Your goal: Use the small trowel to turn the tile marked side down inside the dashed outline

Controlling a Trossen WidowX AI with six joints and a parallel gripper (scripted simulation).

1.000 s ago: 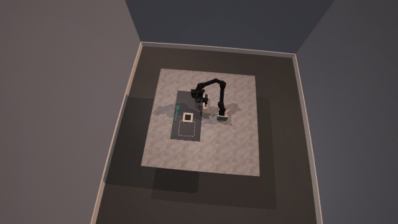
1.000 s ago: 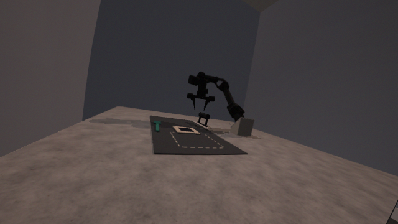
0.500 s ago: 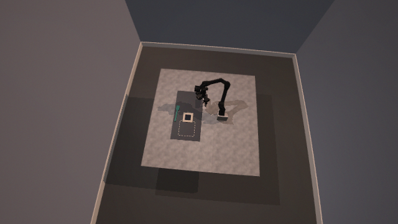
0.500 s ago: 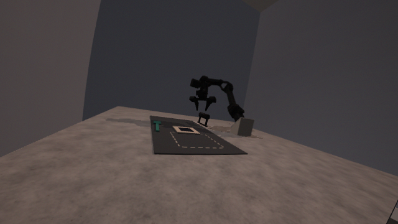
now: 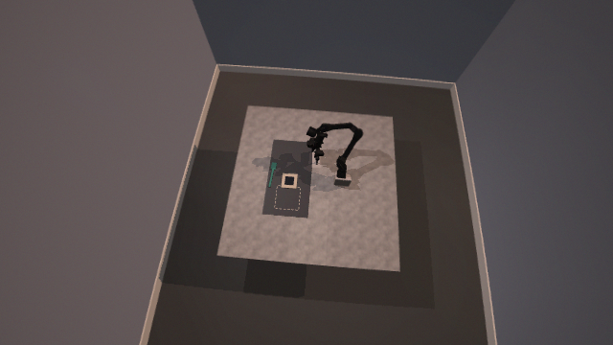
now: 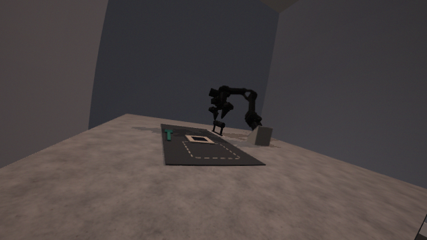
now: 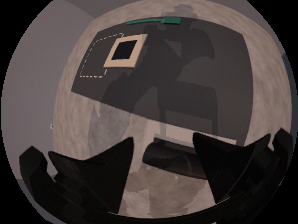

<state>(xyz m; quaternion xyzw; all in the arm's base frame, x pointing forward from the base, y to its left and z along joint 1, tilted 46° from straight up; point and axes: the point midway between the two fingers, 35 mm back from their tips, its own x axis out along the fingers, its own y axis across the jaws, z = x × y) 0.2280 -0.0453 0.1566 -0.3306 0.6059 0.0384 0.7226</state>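
Now: the dark mat 17 cm to the left of my gripper tip, 16 cm ahead of it and 12 cm below it. From my gripper tip the other things lie so: teal trowel: 30 cm ahead, 16 cm to the left, 10 cm below; tan tile: 21 cm to the left, 15 cm ahead, 10 cm below.
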